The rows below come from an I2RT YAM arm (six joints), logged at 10 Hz.
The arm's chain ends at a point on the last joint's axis. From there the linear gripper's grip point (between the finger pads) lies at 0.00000 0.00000 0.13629 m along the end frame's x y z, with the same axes.
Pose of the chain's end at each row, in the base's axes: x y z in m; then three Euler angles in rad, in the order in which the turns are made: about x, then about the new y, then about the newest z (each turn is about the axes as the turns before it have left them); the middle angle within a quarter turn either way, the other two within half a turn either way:
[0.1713 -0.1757 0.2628 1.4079 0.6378 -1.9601]
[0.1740 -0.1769 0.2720 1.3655 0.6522 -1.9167]
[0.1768 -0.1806 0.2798 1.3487 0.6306 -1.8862]
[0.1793 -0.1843 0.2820 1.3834 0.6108 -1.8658]
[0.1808 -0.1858 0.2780 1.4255 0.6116 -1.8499]
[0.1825 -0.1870 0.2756 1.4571 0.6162 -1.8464]
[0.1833 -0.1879 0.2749 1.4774 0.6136 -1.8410]
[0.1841 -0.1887 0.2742 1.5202 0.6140 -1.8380]
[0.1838 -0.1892 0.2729 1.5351 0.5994 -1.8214]
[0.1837 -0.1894 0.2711 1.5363 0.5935 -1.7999]
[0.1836 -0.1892 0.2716 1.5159 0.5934 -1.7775]
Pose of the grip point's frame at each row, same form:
[0.2525 -0.2837 0.2806 1.4079 0.6378 -1.9601]
[0.2567 -0.2829 0.2941 1.3655 0.6522 -1.9167]
[0.2572 -0.2880 0.3040 1.3487 0.6306 -1.8862]
[0.2575 -0.2940 0.3028 1.3834 0.6108 -1.8658]
[0.2591 -0.2962 0.2942 1.4255 0.6116 -1.8499]
[0.2613 -0.2975 0.2882 1.4571 0.6162 -1.8464]
[0.2618 -0.2988 0.2853 1.4774 0.6136 -1.8410]
[0.2626 -0.3000 0.2798 1.5202 0.6140 -1.8380]
[0.2607 -0.3017 0.2769 1.5351 0.5994 -1.8214]
[0.2599 -0.3023 0.2750 1.5363 0.5935 -1.7999]
[0.2598 -0.3020 0.2778 1.5159 0.5934 -1.7775]

